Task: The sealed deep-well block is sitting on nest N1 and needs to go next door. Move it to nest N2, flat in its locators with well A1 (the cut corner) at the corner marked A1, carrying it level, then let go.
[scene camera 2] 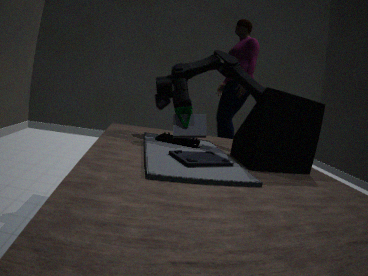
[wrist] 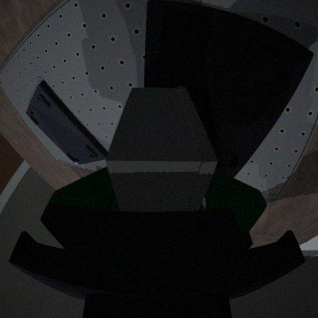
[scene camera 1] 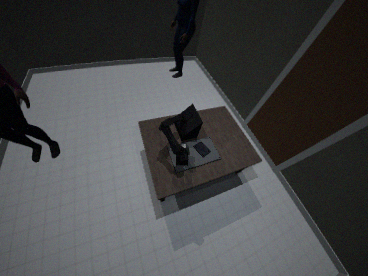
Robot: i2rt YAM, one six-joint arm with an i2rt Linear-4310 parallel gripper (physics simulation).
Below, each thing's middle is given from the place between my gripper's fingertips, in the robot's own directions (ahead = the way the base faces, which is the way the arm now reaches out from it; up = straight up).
Right now the pale grey block (scene camera 2: 196, 128) is 1 cm behind my hand and 1 cm above it. Round my hand: perforated grey plate (scene camera 2: 159, 161): 12 cm to the left, 7 cm below, 1 cm ahead.
